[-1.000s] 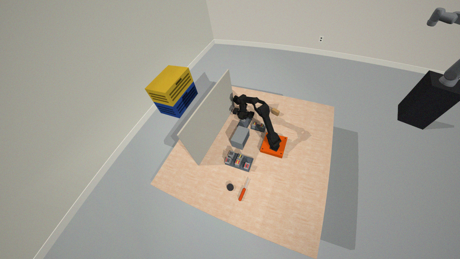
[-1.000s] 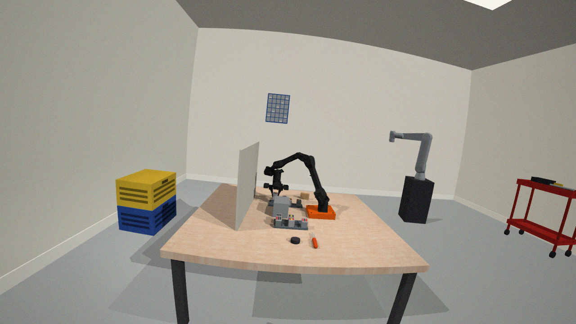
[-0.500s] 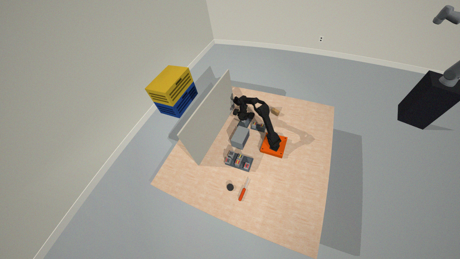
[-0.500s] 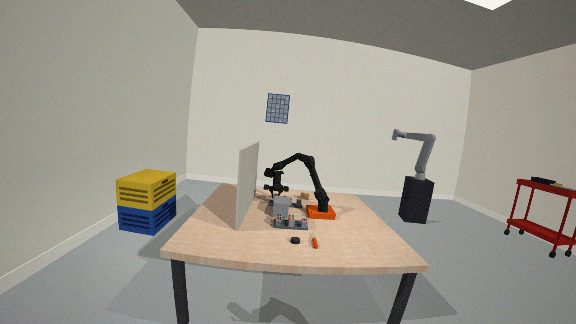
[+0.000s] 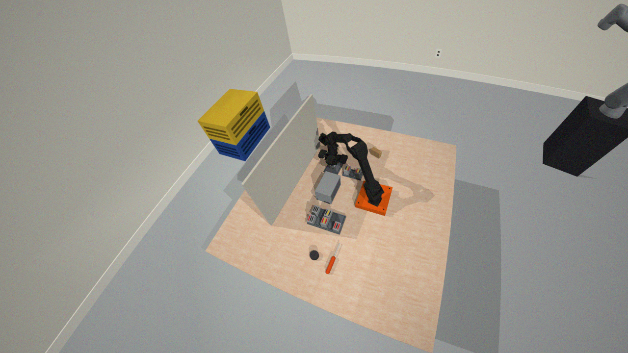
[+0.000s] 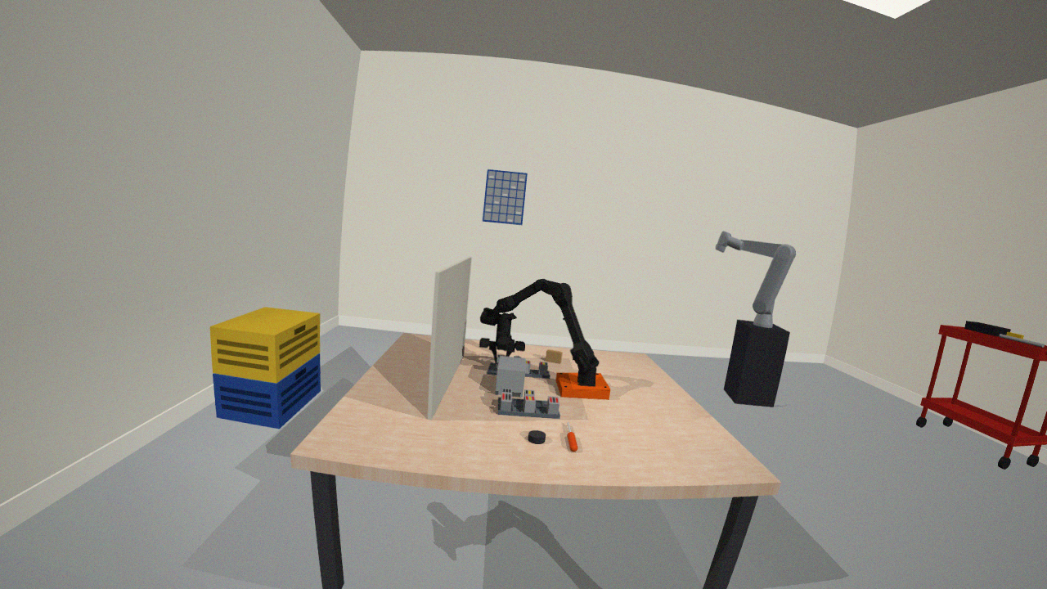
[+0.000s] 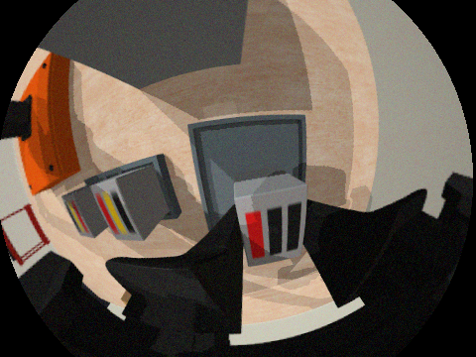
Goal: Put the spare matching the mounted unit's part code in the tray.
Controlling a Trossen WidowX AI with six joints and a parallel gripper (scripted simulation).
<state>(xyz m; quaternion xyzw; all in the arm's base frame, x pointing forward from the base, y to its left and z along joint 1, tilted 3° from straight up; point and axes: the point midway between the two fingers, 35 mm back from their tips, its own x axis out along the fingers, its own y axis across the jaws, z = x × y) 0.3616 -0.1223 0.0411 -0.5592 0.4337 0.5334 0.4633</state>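
Right now my gripper tip is 2 cm below the grey spare. The rest, counted from my gripper tip: flat grey tray 2 cm below; tall grey panel 22 cm to the left, 20 cm above, 15 cm ahead; grey mounted unit 20 cm to the left, 8 cm behind, 2 cm above.
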